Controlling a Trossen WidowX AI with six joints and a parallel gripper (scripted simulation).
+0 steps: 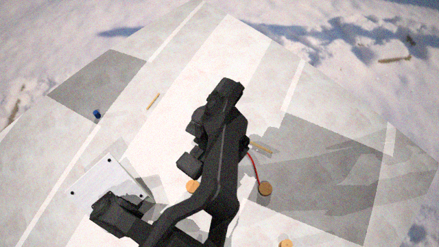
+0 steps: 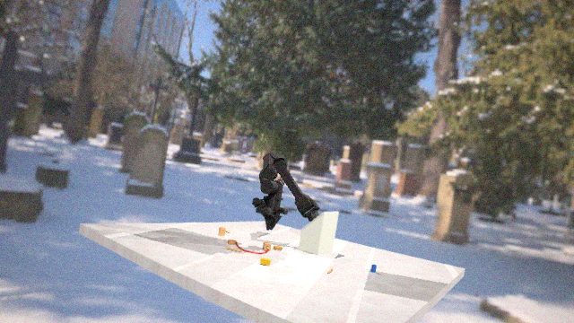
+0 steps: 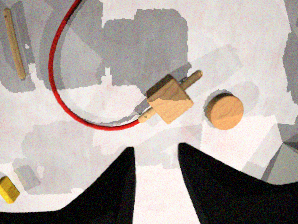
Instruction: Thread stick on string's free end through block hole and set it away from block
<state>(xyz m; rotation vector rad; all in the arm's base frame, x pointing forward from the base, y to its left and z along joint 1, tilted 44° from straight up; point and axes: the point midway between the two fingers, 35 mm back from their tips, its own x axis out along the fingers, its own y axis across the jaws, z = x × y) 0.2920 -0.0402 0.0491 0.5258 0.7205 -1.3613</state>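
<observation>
Now: gripper tip 2 cm past the wooden block, 1 cm to the left of it and 8 cm above it. The rest, counted from my gripper tip: yellow piece 19 cm ahead, 15 cm to the left, 8 cm below; round wooden button 6 cm ahead, 15 cm to the right, 9 cm below; blue cylinder 17 cm behind, 43 cm to the left, 8 cm below.
</observation>
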